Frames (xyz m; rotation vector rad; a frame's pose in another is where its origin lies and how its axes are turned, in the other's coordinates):
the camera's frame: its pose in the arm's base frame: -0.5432 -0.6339 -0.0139 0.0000 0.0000 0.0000
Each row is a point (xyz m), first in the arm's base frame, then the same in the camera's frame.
Working: the arm's base frame: its pose in the camera's frame: 0.5432 0.6339 0.0139 0.0000 0.0000 0.0000

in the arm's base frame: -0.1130 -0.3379 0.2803
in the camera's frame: 0.4302 0.2960 0.2942
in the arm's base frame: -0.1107 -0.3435 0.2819
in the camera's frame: 0.4325 0.2904 0.2958
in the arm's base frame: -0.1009 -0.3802 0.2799
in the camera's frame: 0.4423 0.2537 0.2938
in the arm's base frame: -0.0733 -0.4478 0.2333
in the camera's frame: 0.4699 0.1861 0.2472
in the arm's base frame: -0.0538 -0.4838 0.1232
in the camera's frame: 0.4894 0.1501 0.1371
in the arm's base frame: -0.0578 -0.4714 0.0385
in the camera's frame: 0.4854 0.1625 0.0524
